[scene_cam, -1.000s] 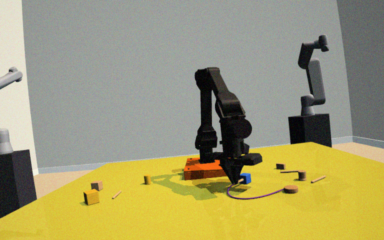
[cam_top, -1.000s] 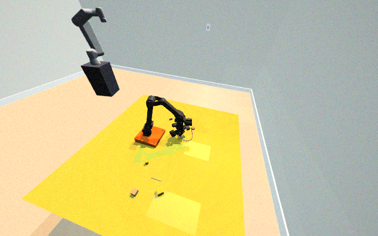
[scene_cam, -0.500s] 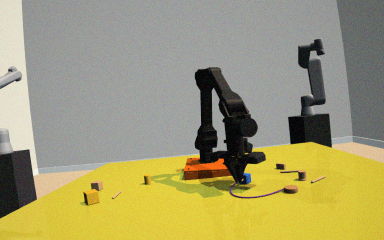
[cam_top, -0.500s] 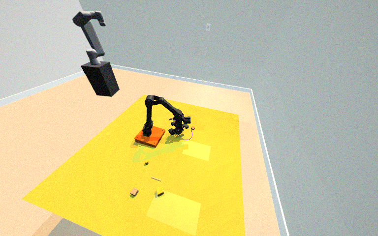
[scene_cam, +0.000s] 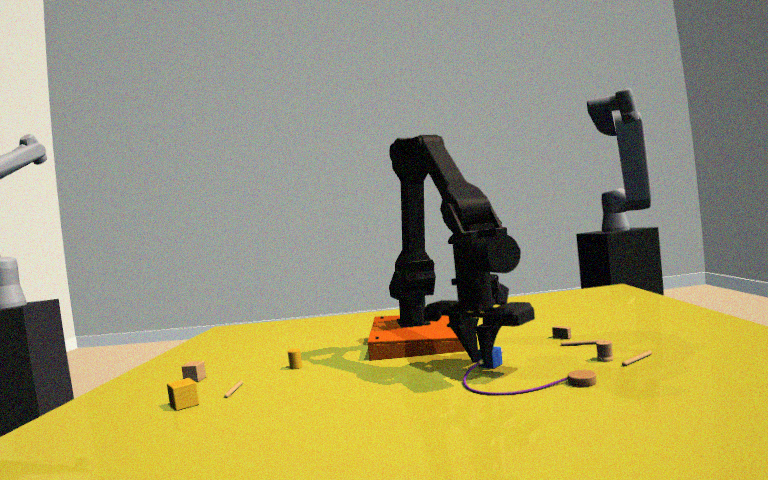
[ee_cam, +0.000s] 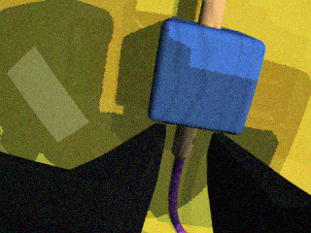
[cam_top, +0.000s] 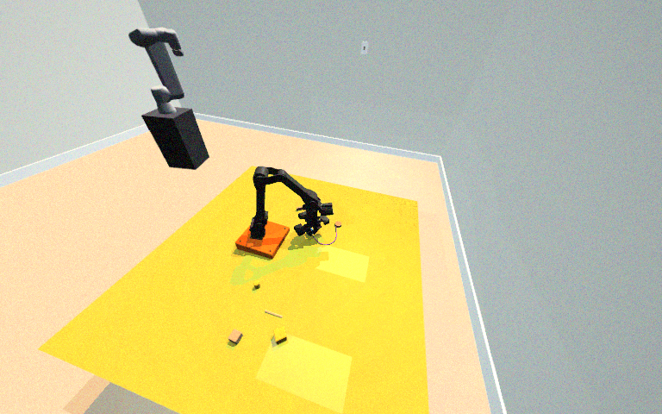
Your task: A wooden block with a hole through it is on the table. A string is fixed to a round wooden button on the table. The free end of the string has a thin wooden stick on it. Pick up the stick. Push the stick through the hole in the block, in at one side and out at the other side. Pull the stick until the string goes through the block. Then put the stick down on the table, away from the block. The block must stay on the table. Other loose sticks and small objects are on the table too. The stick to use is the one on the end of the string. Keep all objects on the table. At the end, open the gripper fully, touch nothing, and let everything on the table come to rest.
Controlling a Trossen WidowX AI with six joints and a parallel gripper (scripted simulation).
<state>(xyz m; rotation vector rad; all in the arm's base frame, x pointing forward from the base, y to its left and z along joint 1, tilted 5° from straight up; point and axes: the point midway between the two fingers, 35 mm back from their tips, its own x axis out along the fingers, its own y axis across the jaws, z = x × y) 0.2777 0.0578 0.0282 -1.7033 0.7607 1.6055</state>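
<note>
Now: gripper tip 20 mm past the blue block and 20 mm to the right of it. Also, from my gripper tip: yellow cylinder: 200 mm behind, 320 mm to the right; then wooden cylinder: 60 mm ahead, 200 mm to the left; then round wooden button: 140 mm ahead, 110 mm to the left, 10 mm below.
</note>
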